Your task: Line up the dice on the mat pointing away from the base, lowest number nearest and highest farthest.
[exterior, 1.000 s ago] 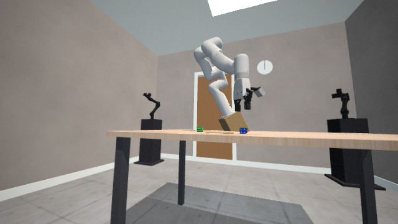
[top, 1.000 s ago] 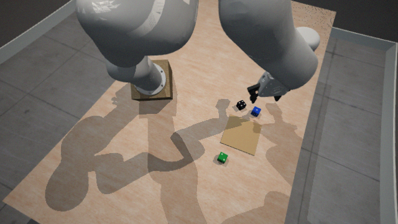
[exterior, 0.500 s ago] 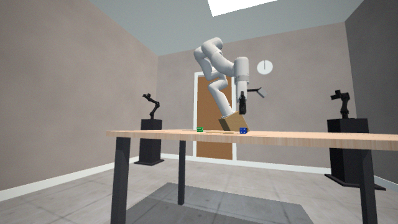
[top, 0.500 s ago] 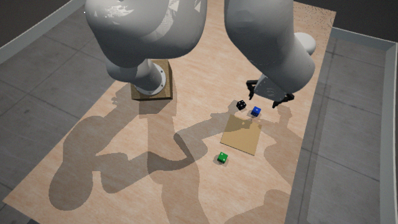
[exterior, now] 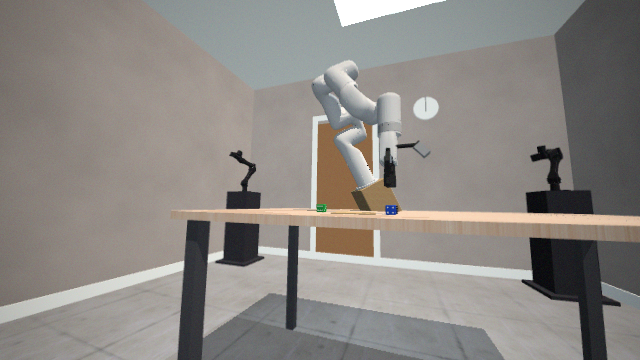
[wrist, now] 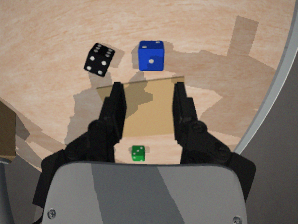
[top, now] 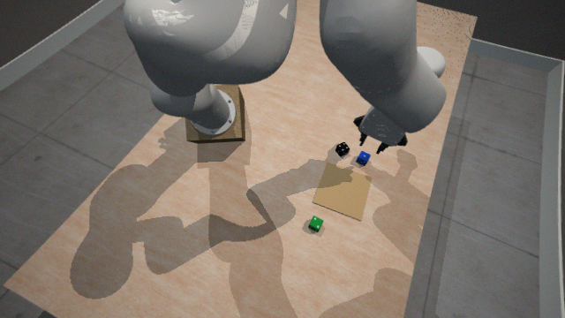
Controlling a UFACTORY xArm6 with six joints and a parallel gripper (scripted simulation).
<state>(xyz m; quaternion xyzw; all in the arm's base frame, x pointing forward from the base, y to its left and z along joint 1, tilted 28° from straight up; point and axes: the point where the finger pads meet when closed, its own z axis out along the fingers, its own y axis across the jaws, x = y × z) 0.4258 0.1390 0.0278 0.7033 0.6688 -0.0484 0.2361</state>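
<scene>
My hand is 9 cm above the blue die. The rest, counted from my hand: tan mat 12 cm to the right, 11 cm below, 2 cm behind; then green die 25 cm to the right, 9 cm below, 6 cm behind; then black die 9 cm below, 7 cm behind.
</scene>
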